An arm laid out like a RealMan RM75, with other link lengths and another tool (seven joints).
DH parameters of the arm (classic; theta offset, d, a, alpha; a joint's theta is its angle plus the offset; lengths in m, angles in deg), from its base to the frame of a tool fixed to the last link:
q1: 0 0.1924 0 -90
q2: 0 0 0 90
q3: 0 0.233 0 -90
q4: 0 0 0 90
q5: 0 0.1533 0 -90
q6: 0 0 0 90
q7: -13 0.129 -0.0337 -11.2
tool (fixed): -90 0.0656 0 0
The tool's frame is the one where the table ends.
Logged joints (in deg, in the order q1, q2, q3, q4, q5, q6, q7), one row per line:
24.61 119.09 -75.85 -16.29 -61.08 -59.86 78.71
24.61 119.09 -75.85 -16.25 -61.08 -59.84 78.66
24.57 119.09 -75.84 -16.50 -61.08 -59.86 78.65
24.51 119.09 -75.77 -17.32 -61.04 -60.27 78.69
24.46 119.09 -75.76 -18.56 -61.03 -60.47 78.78
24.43 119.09 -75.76 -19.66 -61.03 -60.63 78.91
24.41 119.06 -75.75 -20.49 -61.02 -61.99 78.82
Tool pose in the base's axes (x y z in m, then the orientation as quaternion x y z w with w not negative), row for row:
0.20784 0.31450 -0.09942 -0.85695 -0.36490 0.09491 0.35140
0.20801 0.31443 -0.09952 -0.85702 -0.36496 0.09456 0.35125
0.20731 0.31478 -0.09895 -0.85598 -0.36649 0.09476 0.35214
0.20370 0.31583 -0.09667 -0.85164 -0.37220 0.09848 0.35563
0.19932 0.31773 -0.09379 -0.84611 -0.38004 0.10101 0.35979
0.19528 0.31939 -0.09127 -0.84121 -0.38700 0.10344 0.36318
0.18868 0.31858 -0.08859 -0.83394 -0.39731 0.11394 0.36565
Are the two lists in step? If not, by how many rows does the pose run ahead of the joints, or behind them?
They are in step.
